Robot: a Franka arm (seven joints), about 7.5 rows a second.
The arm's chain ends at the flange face. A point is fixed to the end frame.
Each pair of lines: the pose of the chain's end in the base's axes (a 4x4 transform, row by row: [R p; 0 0 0 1], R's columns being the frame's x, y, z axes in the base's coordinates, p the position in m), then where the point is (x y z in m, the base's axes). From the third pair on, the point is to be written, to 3 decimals.
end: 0.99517 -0.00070 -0.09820 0.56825; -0.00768 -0.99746 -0.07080 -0.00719; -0.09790 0.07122 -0.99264 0.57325; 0 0 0 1
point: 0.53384 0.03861 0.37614
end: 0.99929 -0.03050 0.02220 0.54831; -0.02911 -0.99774 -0.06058 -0.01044; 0.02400 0.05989 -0.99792 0.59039; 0 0 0 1
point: 0.53919 0.03771 0.39105
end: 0.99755 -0.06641 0.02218 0.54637; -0.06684 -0.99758 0.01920 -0.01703; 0.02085 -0.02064 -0.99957 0.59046; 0 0 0 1
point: 0.539 0.047 0.396
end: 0.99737 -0.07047 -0.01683 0.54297; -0.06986 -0.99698 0.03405 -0.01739; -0.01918 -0.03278 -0.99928 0.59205; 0 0 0 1
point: 0.529 0.050 0.399
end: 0.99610 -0.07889 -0.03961 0.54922; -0.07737 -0.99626 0.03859 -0.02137; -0.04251 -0.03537 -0.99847 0.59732; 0 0 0 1
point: 0.531 0.047 0.405
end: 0.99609 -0.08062 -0.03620 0.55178; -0.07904 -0.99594 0.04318 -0.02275; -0.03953 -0.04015 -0.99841 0.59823; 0 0 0 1
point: 0.534 0.046 0.406
